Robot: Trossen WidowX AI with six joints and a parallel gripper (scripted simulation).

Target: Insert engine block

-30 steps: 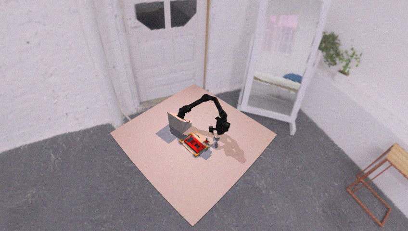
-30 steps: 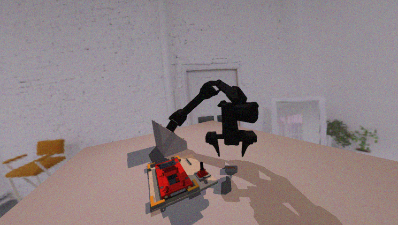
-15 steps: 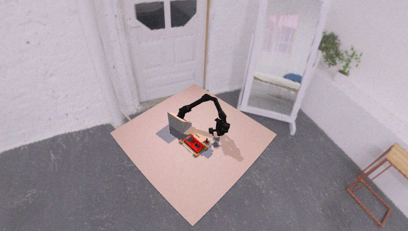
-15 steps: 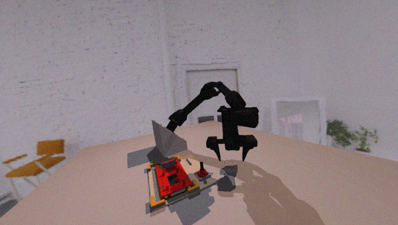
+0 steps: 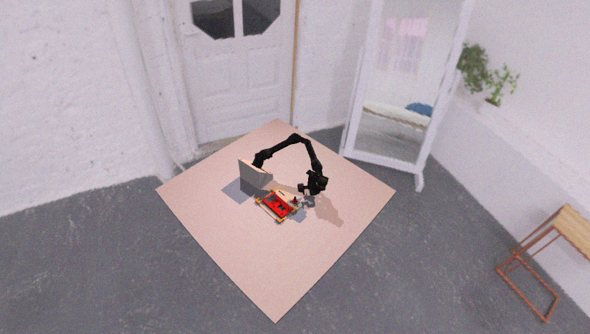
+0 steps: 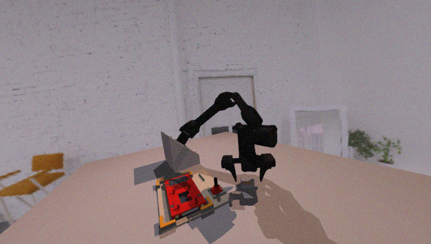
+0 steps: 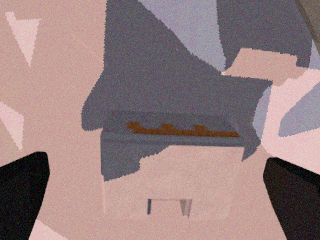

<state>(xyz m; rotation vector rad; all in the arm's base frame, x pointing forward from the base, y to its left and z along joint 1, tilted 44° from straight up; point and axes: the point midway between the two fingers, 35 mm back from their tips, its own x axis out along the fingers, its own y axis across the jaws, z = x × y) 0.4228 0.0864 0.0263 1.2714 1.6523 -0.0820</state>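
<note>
Right now the black peg is 110 mm to the right of my gripper tip, 60 mm behind it and 20 mm above it. Round my gripper tip: engine block: 10 mm behind.
</note>
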